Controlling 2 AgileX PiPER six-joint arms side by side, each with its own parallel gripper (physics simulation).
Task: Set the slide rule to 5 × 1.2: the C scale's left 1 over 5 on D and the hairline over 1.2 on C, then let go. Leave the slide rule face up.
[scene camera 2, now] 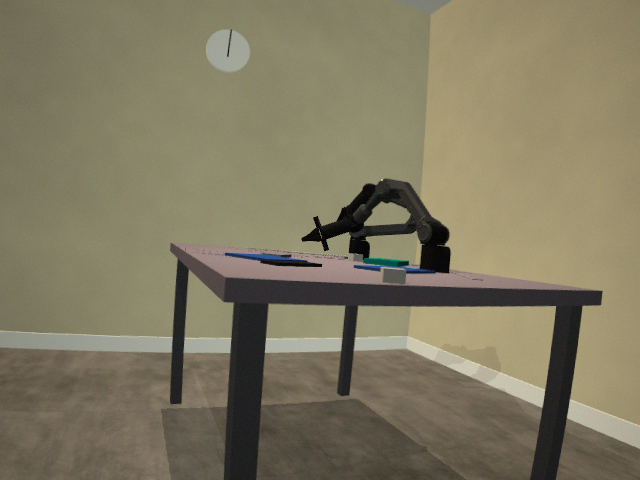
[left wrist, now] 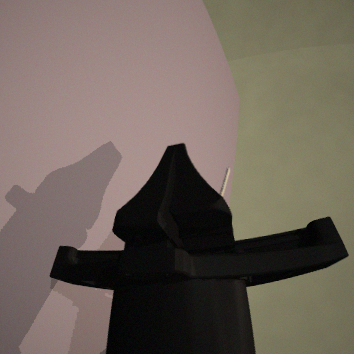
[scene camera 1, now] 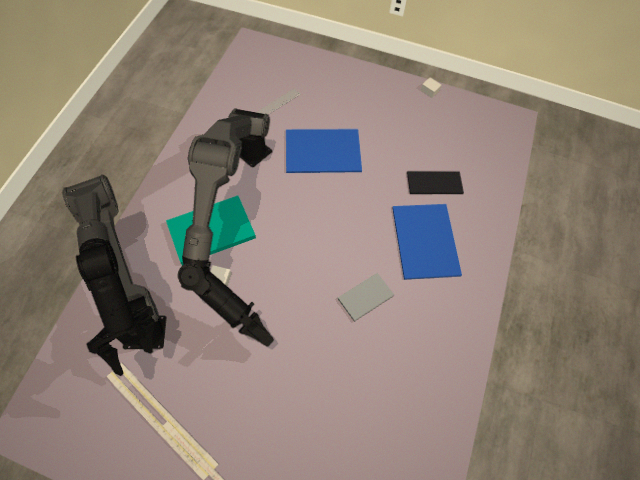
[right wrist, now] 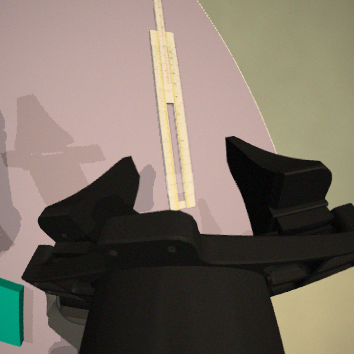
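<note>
The slide rule (scene camera 1: 188, 449) (right wrist: 165, 75) lies flat on the table, printed scales up. Its slide (right wrist: 159, 15) sticks out of the end farther from the right gripper, leaving an open slot in the body's nearer part. The cursor, its hairline and the scale figures cannot be made out. A thin cream strip (left wrist: 226, 181) shows in the left wrist view. My right gripper (scene camera 1: 135, 361) (right wrist: 178, 157) is open and empty above the rule's near end, a finger overlapping that end in scene camera 1. My left gripper (scene camera 1: 271, 343) (scene camera 2: 303, 239) (left wrist: 178, 153) is shut and empty, apart from the rule.
A green block (scene camera 1: 235, 219) (right wrist: 10, 312) and a white block (scene camera 1: 221, 273) lie by the left arm. Two blue panels (scene camera 1: 323, 149) (scene camera 1: 426, 240), a black block (scene camera 1: 435, 182), a grey block (scene camera 1: 364, 297), a white cube (scene camera 1: 431, 85) and a thin grey strip (scene camera 1: 283, 100) lie farther off.
</note>
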